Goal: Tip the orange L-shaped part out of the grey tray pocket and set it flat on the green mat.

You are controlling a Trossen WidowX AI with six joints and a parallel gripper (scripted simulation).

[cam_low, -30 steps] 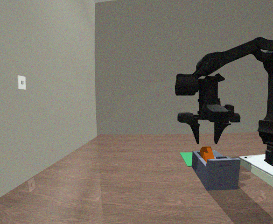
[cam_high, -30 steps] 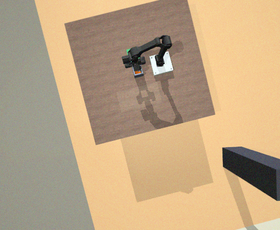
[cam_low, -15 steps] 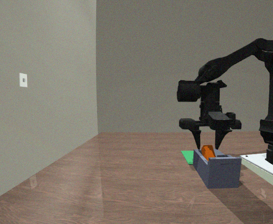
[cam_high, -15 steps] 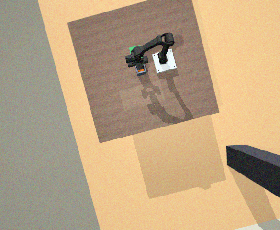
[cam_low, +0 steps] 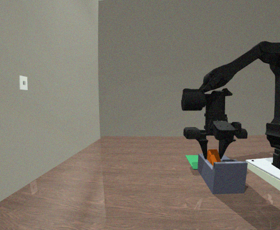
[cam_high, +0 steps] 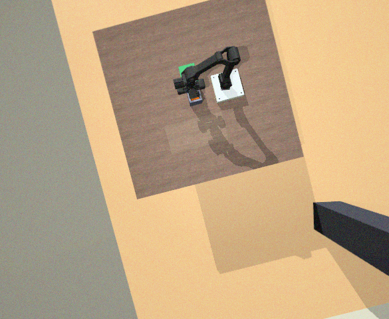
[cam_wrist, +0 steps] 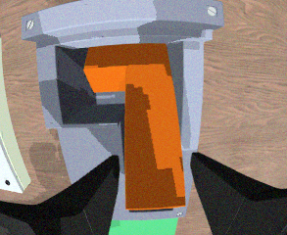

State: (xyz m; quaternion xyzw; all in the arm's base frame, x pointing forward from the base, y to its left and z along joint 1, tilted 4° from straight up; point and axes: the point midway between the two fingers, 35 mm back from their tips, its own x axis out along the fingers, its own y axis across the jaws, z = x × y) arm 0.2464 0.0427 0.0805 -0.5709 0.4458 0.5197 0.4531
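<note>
Right now my gripper tip is 10 mm short of the green mat, 150 mm to the left of it and 80 mm above it. Round my gripper tip: orange L-shaped part 20 mm behind, 30 mm to the left, 30 mm below.
</note>
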